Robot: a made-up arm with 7 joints. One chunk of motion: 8 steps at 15 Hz.
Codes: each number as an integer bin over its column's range. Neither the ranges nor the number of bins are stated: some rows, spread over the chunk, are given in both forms.
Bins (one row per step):
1: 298 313 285 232 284 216 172
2: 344 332 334 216 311 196 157
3: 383 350 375 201 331 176 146
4: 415 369 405 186 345 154 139
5: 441 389 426 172 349 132 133
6: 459 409 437 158 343 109 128
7: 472 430 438 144 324 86 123
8: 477 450 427 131 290 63 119
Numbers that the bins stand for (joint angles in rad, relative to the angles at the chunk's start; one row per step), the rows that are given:
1: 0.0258 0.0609 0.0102 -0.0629 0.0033 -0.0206 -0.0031
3: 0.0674 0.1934 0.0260 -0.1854 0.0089 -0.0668 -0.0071
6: 0.1046 0.4047 0.0370 -0.3554 0.0103 -0.1441 -0.0100
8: 0.1134 0.5515 0.0352 -0.4622 0.0041 -0.1973 -0.0114
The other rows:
2: 0.0483 0.1290 0.0188 -0.1261 0.0065 -0.0437 -0.0054
4: 0.0830 0.2615 0.0313 -0.2447 0.0105 -0.0922 -0.0082
5: 0.0958 0.3331 0.0350 -0.3001 0.0110 -0.1176 -0.0092
7: 0.1109 0.4799 0.0371 -0.4108 0.0080 -0.1707 -0.0107

